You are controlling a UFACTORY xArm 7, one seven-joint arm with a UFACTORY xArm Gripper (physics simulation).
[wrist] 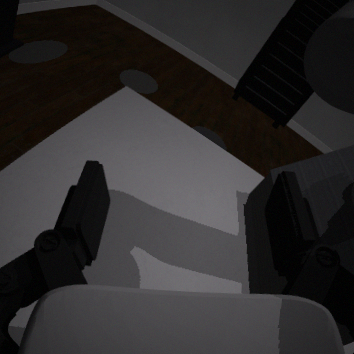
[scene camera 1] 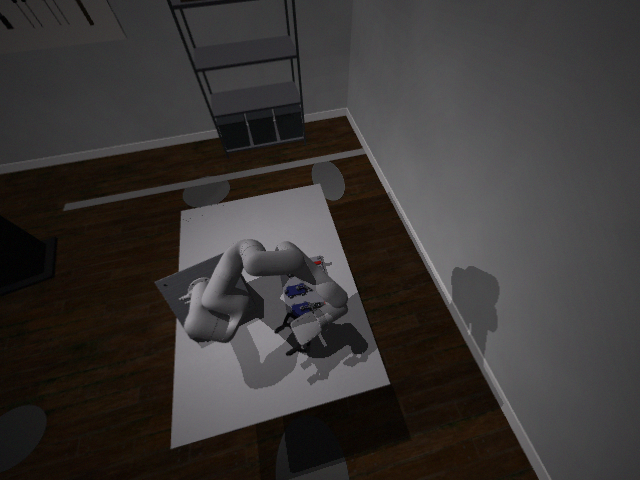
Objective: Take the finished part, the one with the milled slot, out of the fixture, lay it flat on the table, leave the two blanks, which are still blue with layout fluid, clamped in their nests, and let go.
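Frame: origin at the arm's base, x right, y back, z down, level; metres.
Where they show: gripper, fingertip midpoint: (wrist: 188, 185) (scene camera 1: 280, 343); arm's base, origin of the base link: (scene camera 1: 203, 290).
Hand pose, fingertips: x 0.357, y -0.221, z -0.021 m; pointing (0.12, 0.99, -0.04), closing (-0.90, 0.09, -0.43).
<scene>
Things, the pixels of their top centre, and the offset from my fingertips. "spot": a spot on its surface instead. Level surfaces: height alone.
- fixture, surface spot: (scene camera 1: 287, 299) spot: dz +0.234, dx -0.251, dy -0.097 m
- white table, its level: dz +0.249 m
- red clamp handle, surface spot: (scene camera 1: 317, 263) spot: dz +0.189, dx -0.347, dy -0.311 m
The fixture (scene camera 1: 287, 299) stands on the white table (scene camera 1: 227, 408) (wrist: 165, 150), partly under the arm in the scene view. Two blue blanks are in it, one blank (scene camera 1: 296, 290) near its middle and the other blank (scene camera 1: 299, 308) close to the gripper. A red clamp handle (scene camera 1: 317, 263) shows at its far end, where the arm hides most of the nest; the finished part with the slot cannot be made out. My gripper (scene camera 1: 284, 341) (wrist: 188, 185) is open and empty, beside the near end of the fixture and above the table. The fixture does not show in the wrist view.
The arm's grey base plate (scene camera 1: 173, 289) lies at the table's left side; its edge also shows at the right of the wrist view. A tall shelf rack (scene camera 1: 205, 93) stands by the far wall. A wall (scene camera 1: 496, 155) rises beyond the table's right edge.
</scene>
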